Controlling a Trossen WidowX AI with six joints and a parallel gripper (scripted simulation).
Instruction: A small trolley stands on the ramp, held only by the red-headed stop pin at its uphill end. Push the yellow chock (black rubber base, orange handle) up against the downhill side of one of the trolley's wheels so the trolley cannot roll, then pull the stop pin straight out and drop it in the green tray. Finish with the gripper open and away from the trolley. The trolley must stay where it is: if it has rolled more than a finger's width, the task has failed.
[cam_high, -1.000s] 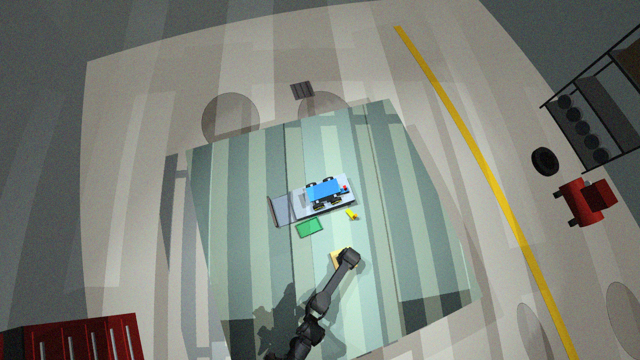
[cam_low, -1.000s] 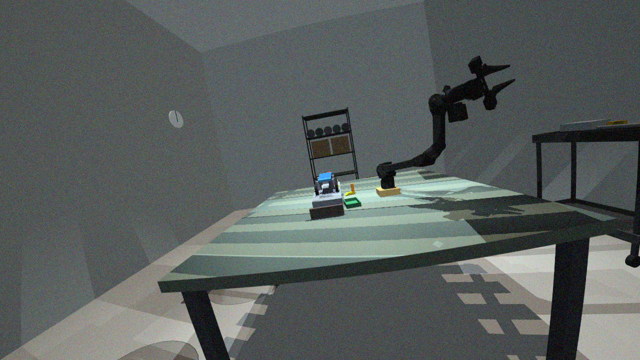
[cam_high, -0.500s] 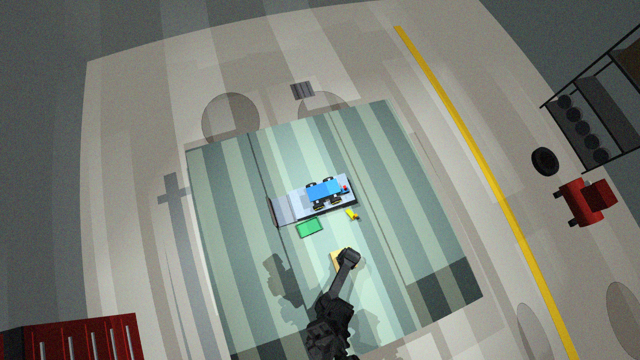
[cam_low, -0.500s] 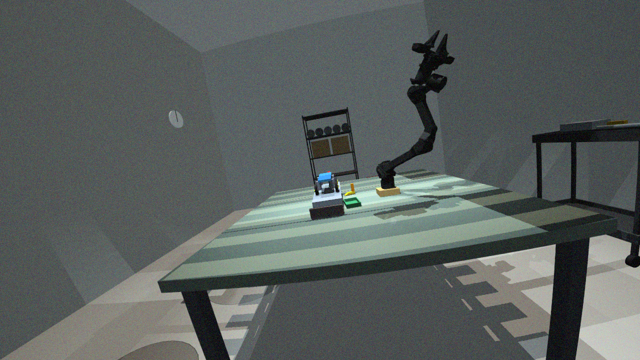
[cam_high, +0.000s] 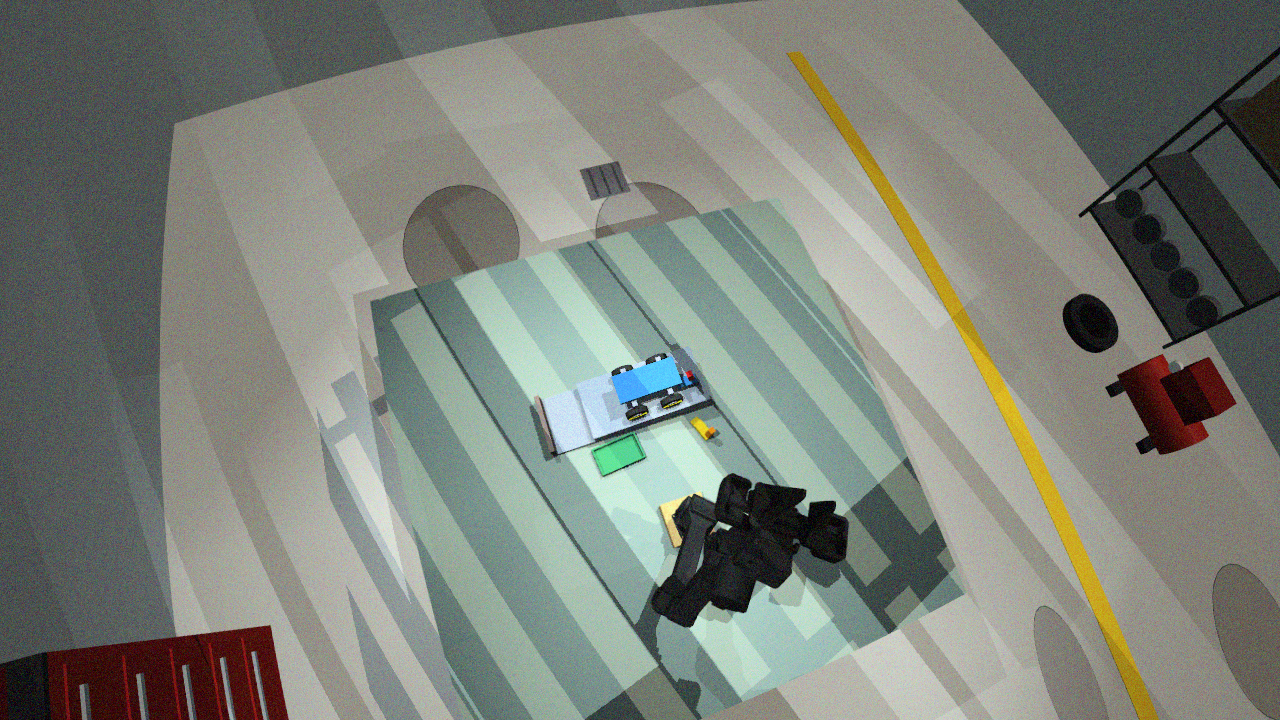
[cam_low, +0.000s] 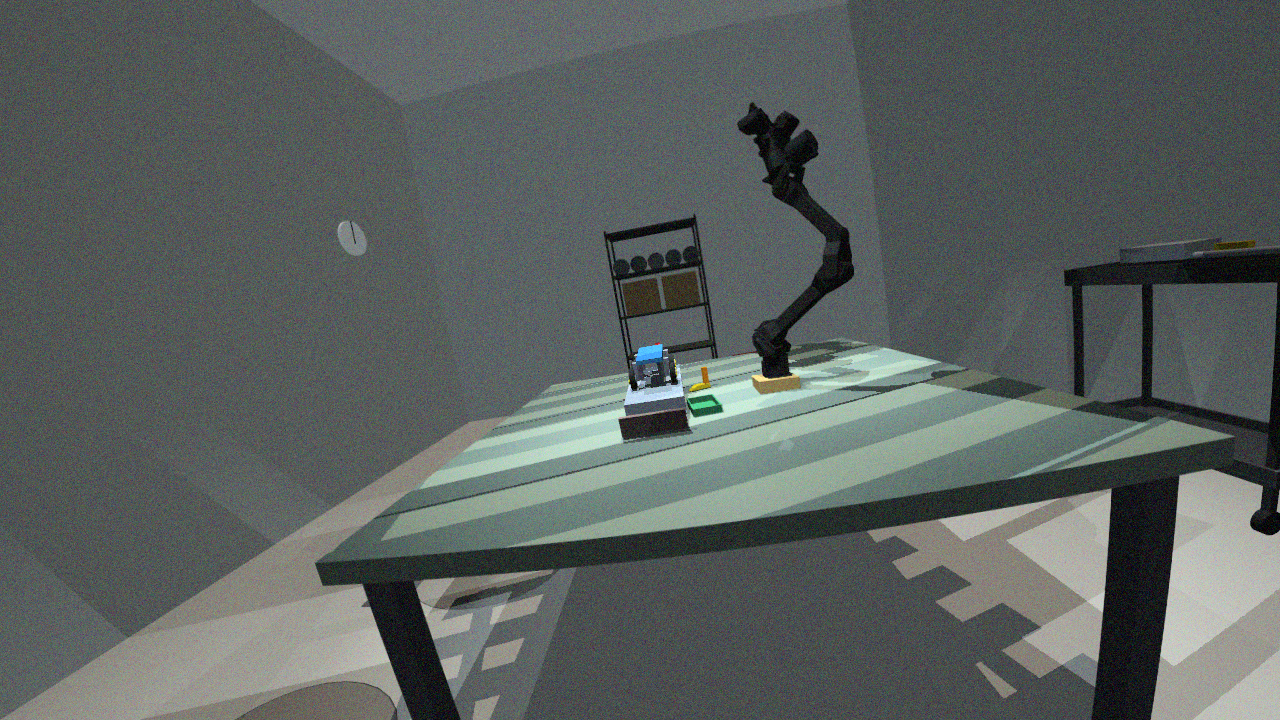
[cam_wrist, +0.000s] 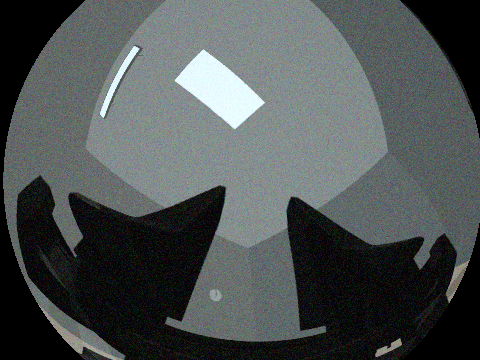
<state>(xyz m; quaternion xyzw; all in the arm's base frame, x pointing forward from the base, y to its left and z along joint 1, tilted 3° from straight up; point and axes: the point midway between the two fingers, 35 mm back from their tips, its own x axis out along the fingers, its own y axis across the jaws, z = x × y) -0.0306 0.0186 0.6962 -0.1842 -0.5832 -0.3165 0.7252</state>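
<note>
My gripper tip is now 740 mm above the yellow chock, 260 mm short of it and 110 mm to the left of it. From my gripper tip the other things lie so: blue trolley (650 mm below, 390 mm ahead, 10 mm to the right); red-headed stop pin (630 mm below, 360 mm ahead, 110 mm to the right); grey ramp (710 mm below, 390 mm ahead).
</note>
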